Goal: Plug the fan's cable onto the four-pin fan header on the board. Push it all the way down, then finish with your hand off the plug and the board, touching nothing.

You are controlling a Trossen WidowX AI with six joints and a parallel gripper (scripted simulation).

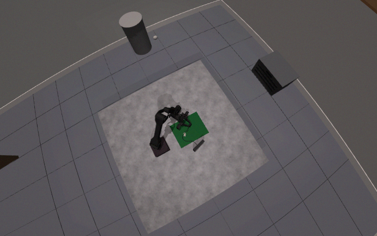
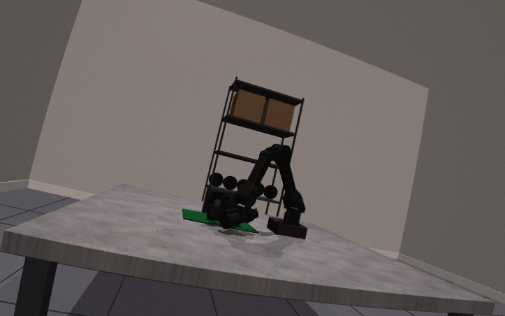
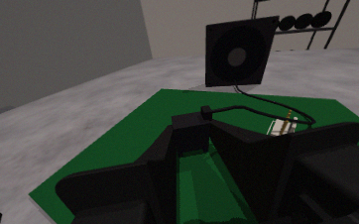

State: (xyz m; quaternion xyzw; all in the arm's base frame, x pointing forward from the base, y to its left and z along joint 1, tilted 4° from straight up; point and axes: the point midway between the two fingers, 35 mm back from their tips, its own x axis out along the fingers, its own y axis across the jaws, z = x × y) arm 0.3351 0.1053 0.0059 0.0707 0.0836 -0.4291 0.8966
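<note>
Right now my gripper tip is 1 cm above the black plug. Also, from my gripper tip: black fan: 20 cm to the right, 3 cm above, 1 cm behind; white four-pin header: 8 cm behind, 6 cm to the right, 3 cm below; green board: 5 cm below, 3 cm to the right, 2 cm behind.
</note>
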